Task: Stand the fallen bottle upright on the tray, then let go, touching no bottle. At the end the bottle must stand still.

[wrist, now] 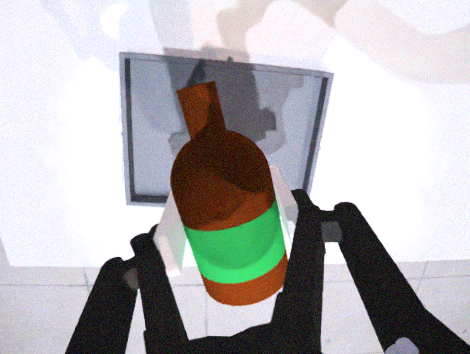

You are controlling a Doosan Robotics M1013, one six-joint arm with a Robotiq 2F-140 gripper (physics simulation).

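Frame: origin at the arm's base, x back, y down, z right, level; millimetres.
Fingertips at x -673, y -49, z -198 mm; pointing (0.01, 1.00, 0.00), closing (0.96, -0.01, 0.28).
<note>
Pixels of each thing's top centre, then the offset from my fingertips to it. "spot": a spot on its surface instead. Level surfaces: height alone.
- brown bottle, centre of its top: (225, 215) dz +12, dx -4, dy -60 mm
- grey tray, a spot on its surface: (315, 135) spot: dz +23, dx +121, dy +138 mm
- white table, height of its surface: dy +156 mm
A brown bottle (225, 190) with a green band is held between the two pale finger pads of my gripper (227, 194). My gripper is shut on it, around its body near the green band. In the view the neck points up and slightly left, and the base is toward the gripper. The grey tray (315, 135) lies on the white table beyond the bottle, and the neck and shoulder overlap it in the view. How far the bottle is from the tray is hard to tell. Part of the tray is hidden behind the bottle.
The white table (390, 165) surrounds the tray, and its near edge runs across the lower part of the view. A tiled floor (40, 310) shows below that edge. Shadows of the arm and the bottle fall across the tray and the table behind it.
</note>
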